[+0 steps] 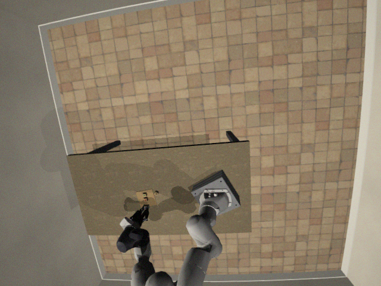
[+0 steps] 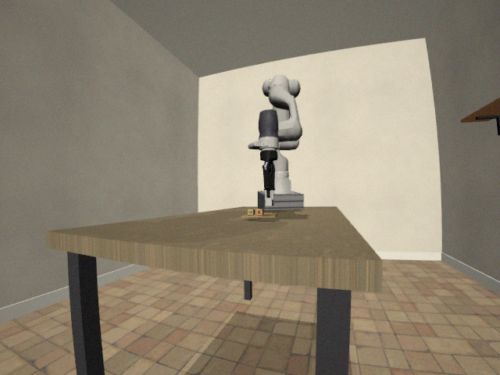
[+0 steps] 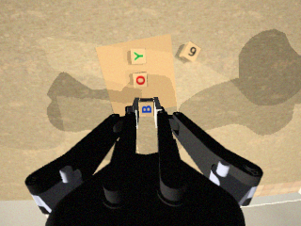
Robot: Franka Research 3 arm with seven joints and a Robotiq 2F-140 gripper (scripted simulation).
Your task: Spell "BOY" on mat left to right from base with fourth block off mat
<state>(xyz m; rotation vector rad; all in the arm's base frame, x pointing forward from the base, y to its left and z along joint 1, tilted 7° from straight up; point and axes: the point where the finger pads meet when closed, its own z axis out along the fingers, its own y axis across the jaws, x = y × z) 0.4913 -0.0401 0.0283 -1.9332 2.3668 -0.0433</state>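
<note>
Right now the tan mat is 4 cm to the right of my hand and 8 cm below it.
</note>
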